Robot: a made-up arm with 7 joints. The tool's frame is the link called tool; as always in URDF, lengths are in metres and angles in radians. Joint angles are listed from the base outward. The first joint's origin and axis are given. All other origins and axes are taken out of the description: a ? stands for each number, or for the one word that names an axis. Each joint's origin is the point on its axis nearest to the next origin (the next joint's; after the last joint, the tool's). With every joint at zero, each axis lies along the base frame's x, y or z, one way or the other. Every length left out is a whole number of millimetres.
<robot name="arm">
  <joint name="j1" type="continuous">
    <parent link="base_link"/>
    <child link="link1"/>
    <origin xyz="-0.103 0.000 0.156"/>
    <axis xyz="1 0 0"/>
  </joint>
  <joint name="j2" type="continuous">
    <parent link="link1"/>
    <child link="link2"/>
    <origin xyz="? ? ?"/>
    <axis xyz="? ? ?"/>
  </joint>
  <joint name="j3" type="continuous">
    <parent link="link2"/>
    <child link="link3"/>
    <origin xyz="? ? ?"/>
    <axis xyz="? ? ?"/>
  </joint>
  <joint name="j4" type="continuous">
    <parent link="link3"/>
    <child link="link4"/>
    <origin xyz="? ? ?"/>
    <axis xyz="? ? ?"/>
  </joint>
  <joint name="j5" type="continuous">
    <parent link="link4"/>
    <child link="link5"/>
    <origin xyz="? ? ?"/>
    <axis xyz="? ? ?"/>
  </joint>
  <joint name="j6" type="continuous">
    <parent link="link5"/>
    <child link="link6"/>
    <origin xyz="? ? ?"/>
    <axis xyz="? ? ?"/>
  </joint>
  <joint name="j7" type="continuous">
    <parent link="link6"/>
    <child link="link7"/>
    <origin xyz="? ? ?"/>
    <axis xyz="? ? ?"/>
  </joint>
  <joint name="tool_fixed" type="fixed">
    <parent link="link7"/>
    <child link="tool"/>
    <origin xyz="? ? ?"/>
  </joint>
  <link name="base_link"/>
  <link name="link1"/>
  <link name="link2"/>
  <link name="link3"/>
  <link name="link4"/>
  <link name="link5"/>
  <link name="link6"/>
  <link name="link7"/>
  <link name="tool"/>
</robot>
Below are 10 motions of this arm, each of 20 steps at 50 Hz.
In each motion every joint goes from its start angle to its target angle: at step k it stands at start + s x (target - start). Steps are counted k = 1, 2, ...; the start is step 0. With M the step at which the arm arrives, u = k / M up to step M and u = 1 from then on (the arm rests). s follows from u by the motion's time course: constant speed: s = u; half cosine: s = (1 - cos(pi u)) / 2; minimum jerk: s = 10 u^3 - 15 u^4 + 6 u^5.
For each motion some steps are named. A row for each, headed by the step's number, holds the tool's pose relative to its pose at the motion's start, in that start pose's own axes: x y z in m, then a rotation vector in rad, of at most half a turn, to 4 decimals.
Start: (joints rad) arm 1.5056 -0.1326 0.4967 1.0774 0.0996 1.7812 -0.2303
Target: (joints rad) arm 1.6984 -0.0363 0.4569 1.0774 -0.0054 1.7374 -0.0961
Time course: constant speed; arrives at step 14
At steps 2, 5, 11, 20:
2: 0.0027 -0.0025 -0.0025 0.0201 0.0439 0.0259
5: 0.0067 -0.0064 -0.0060 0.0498 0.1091 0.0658
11: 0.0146 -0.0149 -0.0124 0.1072 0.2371 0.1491
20: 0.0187 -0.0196 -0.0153 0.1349 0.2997 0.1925

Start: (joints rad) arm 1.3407 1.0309 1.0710 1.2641 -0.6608 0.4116 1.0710
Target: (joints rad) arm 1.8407 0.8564 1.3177 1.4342 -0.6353 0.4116 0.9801
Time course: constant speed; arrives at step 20
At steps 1, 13, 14, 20:
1: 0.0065 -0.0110 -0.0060 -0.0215 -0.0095 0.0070
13: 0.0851 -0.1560 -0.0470 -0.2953 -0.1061 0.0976
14: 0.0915 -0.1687 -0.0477 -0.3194 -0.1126 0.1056
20: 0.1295 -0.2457 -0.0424 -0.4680 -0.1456 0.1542

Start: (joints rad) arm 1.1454 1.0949 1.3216 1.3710 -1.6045 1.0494 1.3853
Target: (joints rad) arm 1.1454 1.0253 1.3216 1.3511 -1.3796 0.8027 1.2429
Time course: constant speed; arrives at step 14
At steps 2, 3, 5, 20:
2: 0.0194 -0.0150 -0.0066 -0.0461 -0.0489 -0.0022
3: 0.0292 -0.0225 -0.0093 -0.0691 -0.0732 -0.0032
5: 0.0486 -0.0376 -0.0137 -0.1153 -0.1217 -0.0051
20: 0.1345 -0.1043 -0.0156 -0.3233 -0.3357 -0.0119

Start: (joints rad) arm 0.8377 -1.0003 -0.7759 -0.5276 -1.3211 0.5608 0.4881
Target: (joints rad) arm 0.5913 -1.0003 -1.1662 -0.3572 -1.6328 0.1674 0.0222
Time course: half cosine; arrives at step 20
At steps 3, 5, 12, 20:
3: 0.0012 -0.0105 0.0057 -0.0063 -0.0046 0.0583
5: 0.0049 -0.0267 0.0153 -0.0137 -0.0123 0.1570
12: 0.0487 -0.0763 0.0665 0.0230 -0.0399 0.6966
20: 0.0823 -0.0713 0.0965 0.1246 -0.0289 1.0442

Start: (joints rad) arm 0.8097 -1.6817 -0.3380 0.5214 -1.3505 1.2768 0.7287
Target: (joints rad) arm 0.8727 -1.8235 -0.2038 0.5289 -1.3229 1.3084 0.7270
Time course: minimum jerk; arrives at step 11
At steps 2, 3, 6, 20:
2: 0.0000 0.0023 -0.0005 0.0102 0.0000 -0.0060
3: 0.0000 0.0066 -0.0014 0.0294 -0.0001 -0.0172
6: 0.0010 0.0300 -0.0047 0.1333 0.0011 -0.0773
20: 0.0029 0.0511 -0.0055 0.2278 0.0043 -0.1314

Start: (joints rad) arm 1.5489 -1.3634 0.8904 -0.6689 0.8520 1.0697 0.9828
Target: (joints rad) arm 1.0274 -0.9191 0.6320 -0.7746 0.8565 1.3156 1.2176
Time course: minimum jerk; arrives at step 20
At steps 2, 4, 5, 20:
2: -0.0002 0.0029 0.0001 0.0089 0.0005 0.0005
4: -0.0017 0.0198 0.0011 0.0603 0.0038 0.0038
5: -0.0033 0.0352 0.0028 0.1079 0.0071 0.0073
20: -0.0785 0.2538 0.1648 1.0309 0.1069 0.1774

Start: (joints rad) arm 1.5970 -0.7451 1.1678 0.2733 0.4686 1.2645 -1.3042
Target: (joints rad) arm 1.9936 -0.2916 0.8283 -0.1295 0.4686 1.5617 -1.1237
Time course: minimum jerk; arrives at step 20
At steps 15, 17, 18, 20:
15: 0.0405 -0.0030 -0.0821 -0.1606 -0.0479 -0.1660
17: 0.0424 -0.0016 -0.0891 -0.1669 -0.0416 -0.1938
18: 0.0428 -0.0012 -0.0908 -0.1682 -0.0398 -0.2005
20: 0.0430 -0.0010 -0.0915 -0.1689 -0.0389 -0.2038

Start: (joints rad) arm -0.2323 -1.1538 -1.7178 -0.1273 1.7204 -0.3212 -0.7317
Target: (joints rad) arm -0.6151 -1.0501 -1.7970 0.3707 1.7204 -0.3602 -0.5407
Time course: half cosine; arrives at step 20
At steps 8, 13, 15, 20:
8: 0.0209 -0.0512 0.0222 -0.1171 -0.1367 -0.1150
13: 0.0347 -0.1054 0.0455 -0.2644 -0.2794 -0.2397
15: 0.0376 -0.1228 0.0528 -0.3172 -0.3246 -0.2807
20: 0.0401 -0.1427 0.0610 -0.3805 -0.3753 -0.3280

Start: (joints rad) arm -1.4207 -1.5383 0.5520 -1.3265 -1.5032 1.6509 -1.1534
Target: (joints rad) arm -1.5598 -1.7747 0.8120 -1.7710 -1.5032 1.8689 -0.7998
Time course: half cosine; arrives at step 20
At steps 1, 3, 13, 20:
1: 0.0000 -0.0017 -0.0002 -0.0007 0.0020 -0.0046
3: -0.0007 -0.0147 -0.0021 -0.0058 0.0174 -0.0410
13: -0.0487 -0.1557 -0.0249 -0.0214 0.2437 -0.5476
20: -0.0800 -0.1887 -0.0318 0.0036 0.3349 -0.7510

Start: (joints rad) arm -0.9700 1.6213 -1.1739 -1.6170 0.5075 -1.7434 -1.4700
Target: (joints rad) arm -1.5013 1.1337 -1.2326 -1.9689 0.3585 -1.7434 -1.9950
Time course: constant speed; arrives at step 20
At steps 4, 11, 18, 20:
4: 0.0032 -0.0369 -0.0048 -0.1419 -0.0424 0.0178
11: 0.0166 -0.0736 -0.0051 -0.3641 -0.1227 0.1294
18: 0.0370 -0.0653 -0.0092 -0.5256 -0.2100 0.3304
20: 0.0425 -0.0540 -0.0131 -0.5567 -0.2362 0.4011

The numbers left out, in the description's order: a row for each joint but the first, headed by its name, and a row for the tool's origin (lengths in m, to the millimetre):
j2: xyz 0.000 0.066 0.221, axis 0 0 1
j3: xyz -0.022 -0.207 0.000, axis 0 1 0
j4: xyz 0.000 0.000 -0.110, axis 0 0 1
j5: xyz -0.004 -0.048 0.000, axis -1 0 0
j6: xyz 0.000 0.136 0.319, axis 0 0 -1
j7: xyz -0.097 0.025 0.000, axis 0 1 0
tool: xyz 0.052 0.000 -0.270

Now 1 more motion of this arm.
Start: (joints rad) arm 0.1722 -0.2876 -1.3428 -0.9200 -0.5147 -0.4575 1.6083
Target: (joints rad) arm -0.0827 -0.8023 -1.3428 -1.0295 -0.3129 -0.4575 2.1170
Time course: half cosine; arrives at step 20
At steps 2, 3, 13, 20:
2: -0.0026 0.0040 -0.0017 -0.0054 0.0084 -0.0153
3: -0.0058 0.0090 -0.0038 -0.0118 0.0186 -0.0341
13: -0.0381 0.1399 -0.0690 -0.0627 0.1909 -0.4501
20: -0.0268 0.1971 -0.1043 -0.0339 0.2281 -0.6049

